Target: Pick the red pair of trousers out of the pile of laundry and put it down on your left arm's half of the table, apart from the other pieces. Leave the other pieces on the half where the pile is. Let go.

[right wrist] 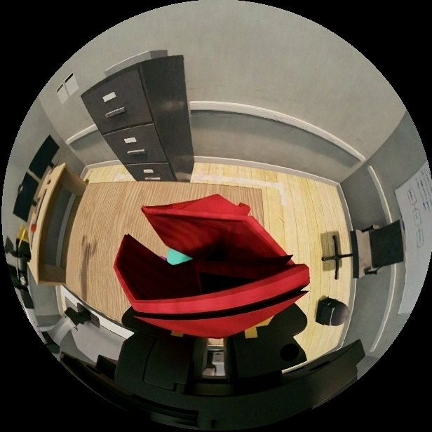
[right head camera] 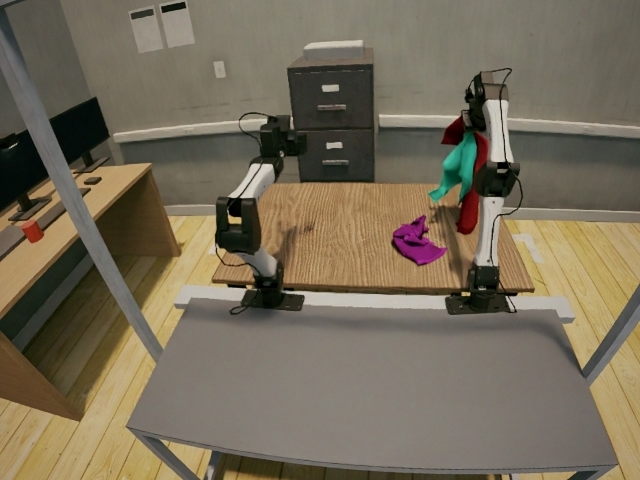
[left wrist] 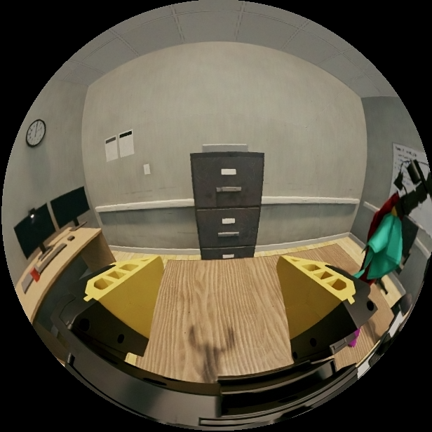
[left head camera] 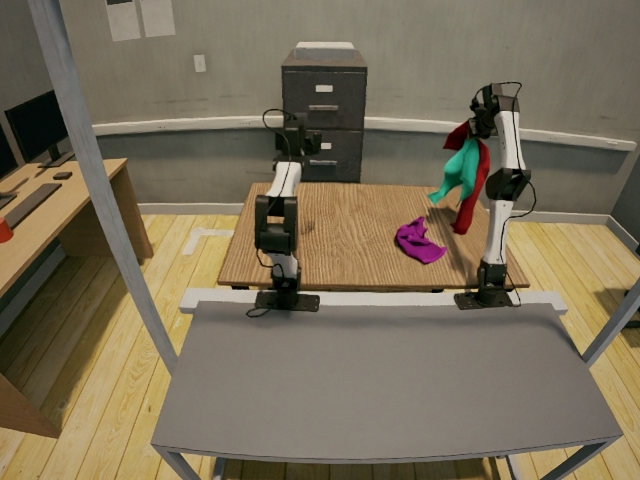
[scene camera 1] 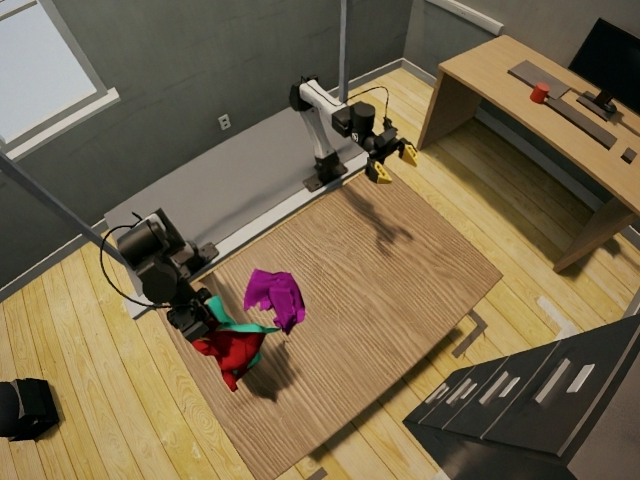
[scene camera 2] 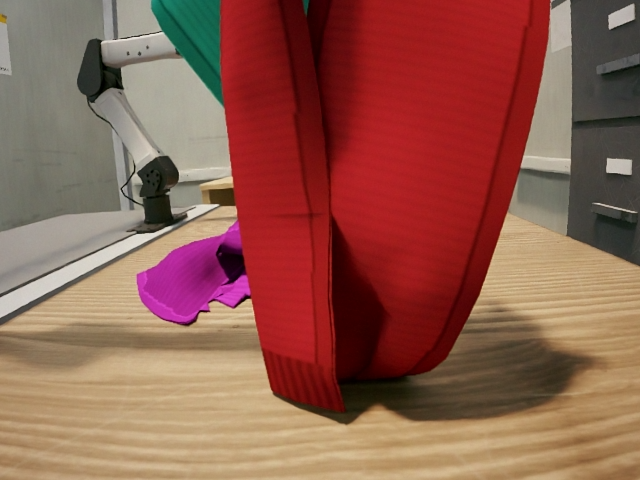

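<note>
The red trousers point(left head camera: 471, 206) point(right head camera: 467, 219) point(scene camera 1: 235, 351) point(scene camera 2: 423, 155) point(right wrist: 200, 227) hang from my right gripper point(left head camera: 476, 132) point(right wrist: 215, 261), which is shut on them high over the right side of the table in the head views. A teal piece point(left head camera: 461, 167) point(right head camera: 459, 165) point(scene camera 2: 191, 41) point(left wrist: 384, 245) hangs up there with them; whether it is pinched or caught in the folds is hidden. A purple piece point(left head camera: 419, 246) point(right head camera: 416, 246) point(scene camera 1: 284, 299) point(scene camera 2: 186, 273) lies crumpled on the table below. My left gripper point(scene camera 1: 395, 166) point(left wrist: 219, 263) is open and empty above the opposite half.
The wooden table point(left head camera: 351, 232) point(scene camera 1: 361, 310) stands in front of both arms. A dark filing cabinet point(left head camera: 324, 118) point(left wrist: 227, 200) stands behind it. A desk point(left head camera: 77, 191) point(scene camera 1: 475, 82) with monitors and a red cup point(right head camera: 32, 231) point(scene camera 1: 539, 93) stands at the side.
</note>
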